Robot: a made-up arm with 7 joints. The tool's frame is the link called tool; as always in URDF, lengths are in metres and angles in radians. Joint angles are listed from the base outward.
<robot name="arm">
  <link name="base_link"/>
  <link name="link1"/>
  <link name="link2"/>
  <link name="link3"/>
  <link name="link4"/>
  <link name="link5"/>
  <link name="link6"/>
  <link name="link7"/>
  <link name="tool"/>
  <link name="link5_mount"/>
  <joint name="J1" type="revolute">
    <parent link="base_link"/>
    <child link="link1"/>
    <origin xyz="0 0 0.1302" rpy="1.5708 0 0"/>
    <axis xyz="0 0 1"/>
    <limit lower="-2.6" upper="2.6"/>
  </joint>
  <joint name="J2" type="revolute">
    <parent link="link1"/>
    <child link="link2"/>
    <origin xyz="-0.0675 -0.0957 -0.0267" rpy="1.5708 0 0"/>
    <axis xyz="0 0 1"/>
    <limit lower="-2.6" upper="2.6"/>
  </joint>
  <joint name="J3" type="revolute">
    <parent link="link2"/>
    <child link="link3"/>
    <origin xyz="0.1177 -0.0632 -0.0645" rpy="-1.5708 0 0"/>
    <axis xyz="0 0 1"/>
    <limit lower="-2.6" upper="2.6"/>
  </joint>
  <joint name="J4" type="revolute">
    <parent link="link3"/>
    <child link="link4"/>
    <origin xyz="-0.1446 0.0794 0.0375" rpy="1.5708 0 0"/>
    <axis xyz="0 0 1"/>
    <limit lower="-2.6" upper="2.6"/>
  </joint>
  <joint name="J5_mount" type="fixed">
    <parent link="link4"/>
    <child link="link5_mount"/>
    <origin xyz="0.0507 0.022 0.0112" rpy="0 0 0"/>
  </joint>
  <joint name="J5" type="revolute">
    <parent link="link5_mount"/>
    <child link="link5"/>
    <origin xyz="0.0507 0.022 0.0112" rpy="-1.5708 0 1.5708"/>
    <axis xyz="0 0 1"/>
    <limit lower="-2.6" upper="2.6"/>
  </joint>
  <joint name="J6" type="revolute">
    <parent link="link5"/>
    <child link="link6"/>
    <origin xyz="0.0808 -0.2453 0.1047" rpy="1.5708 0 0"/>
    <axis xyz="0 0 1"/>
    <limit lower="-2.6" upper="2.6"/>
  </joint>
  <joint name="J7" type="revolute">
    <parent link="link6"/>
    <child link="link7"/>
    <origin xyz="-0.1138 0.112 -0.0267" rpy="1.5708 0 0"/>
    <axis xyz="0 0 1"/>
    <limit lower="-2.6" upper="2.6"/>
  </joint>
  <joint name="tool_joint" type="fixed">
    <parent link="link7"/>
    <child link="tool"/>
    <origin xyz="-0.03 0.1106 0.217" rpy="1.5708 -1.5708 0"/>
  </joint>
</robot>
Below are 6 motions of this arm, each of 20 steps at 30 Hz.
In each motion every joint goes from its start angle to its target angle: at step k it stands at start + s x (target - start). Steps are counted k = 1, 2, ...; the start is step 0. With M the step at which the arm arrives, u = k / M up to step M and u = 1 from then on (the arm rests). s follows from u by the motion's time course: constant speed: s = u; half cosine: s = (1 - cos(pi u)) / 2; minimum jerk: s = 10 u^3 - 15 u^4 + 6 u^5.
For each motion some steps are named. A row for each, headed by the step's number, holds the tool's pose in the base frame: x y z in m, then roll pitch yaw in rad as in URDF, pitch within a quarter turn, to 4 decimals.
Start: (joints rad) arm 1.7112 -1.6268 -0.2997 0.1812 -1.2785 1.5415 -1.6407
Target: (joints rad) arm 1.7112 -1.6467 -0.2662 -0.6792 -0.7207 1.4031 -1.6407
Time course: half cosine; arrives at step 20
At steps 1, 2, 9, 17, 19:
1: 0.2071 -0.0354 -0.0626 -1.4753 -0.4473 -0.3223
2: 0.2079 -0.0379 -0.0602 -1.4939 -0.4581 -0.3153
9: 0.2242 -0.0690 0.0022 -1.9626 -0.6422 -0.0525
17: 0.2439 -0.0417 0.0785 -2.6811 -0.6026 0.4963
19: 0.2457 -0.0357 0.0834 -2.7393 -0.5796 0.5434

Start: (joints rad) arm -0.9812 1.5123 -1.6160 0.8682 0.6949 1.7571 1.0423
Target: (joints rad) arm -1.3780 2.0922 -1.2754 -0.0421 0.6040 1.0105 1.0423
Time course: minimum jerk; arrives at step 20
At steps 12, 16, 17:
12: -0.1805 0.0854 0.4594 -1.1861 -1.1423 -2.4336
16: -0.2094 0.0944 0.3637 -0.6811 -0.9758 -2.7704
17: -0.2116 0.0928 0.3527 -0.6435 -0.9520 -2.7835

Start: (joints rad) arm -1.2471 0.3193 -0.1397 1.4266 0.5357 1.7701 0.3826
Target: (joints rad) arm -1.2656 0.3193 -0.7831 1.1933 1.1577 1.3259 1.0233
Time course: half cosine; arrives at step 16
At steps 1, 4, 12, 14, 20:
1: -0.2094 -0.0245 0.5933 2.7577 -1.0715 0.7030
4: -0.1371 -0.0553 0.6104 -3.1101 -0.9841 0.3619
12: 0.1565 -0.2202 0.4974 -2.1658 -0.1501 -0.4053
14: 0.1804 -0.2408 0.4612 -2.1067 -0.0126 -0.4811
20: 0.1874 -0.2475 0.4480 -2.0895 0.0352 -0.5083

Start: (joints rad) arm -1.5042 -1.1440 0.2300 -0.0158 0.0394 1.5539 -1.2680
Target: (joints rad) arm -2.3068 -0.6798 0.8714 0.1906 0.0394 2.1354 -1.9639
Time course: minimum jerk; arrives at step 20
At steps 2, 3, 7, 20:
2: -0.2607 -0.0221 -0.0318 -2.3655 1.1434 -1.3300
3: -0.2633 -0.0241 -0.0278 -2.4179 1.1251 -1.3795
7: -0.2904 -0.0455 0.0260 -2.8348 0.8656 -1.7473
20: -0.2948 -0.0714 0.2646 2.7696 -0.2710 -2.0406

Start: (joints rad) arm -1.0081 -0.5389 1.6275 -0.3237 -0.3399 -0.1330 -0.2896
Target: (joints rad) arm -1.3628 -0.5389 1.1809 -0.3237 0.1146 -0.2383 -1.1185
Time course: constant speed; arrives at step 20
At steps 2, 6, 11, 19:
2: -0.0112 0.3318 -0.0858 0.1540 -0.7558 0.5092
6: -0.0230 0.2964 -0.1098 -0.0513 -0.6151 0.5372
11: -0.0450 0.2466 -0.1291 -0.2986 -0.4404 0.5819
19: -0.0849 0.1630 -0.1298 -0.6657 -0.1685 0.6795

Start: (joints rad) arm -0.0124 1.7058 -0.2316 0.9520 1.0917 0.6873 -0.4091
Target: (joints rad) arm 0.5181 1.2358 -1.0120 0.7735 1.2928 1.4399 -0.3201
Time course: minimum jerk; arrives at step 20
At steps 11, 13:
11: -0.4761 0.0919 0.2390 -1.8757 -0.4840 -2.3259
13: -0.4972 0.0012 0.2387 -1.8749 -0.4880 -2.1585

